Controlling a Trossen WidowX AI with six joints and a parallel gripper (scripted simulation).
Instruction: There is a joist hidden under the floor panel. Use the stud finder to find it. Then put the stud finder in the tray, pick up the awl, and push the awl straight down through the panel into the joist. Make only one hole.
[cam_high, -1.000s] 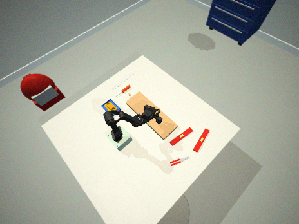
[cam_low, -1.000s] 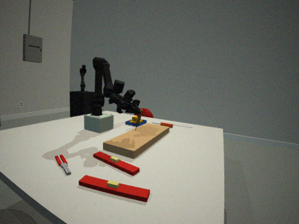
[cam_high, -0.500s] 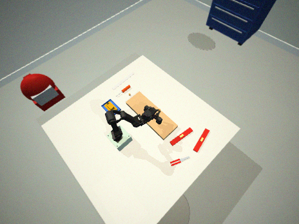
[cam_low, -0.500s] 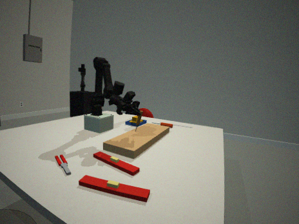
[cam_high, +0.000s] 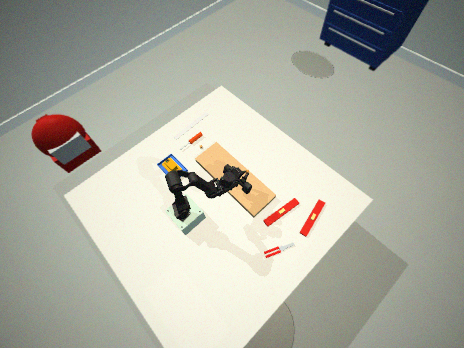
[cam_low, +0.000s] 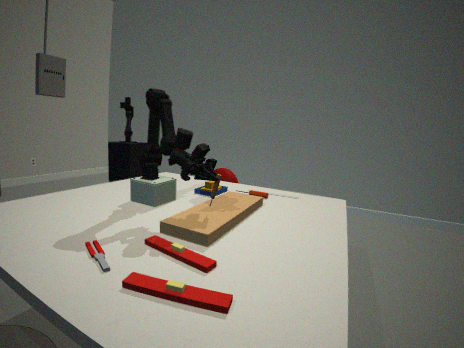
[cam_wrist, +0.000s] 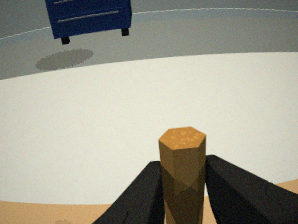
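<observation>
The awl lies 50 mm below my gripper tip and 20 mm behind it. From my gripper tip the other things lie so: blue tray 450 mm to the left, 200 mm behind, 150 mm below; then yellow stud finder 460 mm to the left, 190 mm behind, 120 mm below; then orange-handled screwdriver 490 mm to the left, 150 mm below.
</observation>
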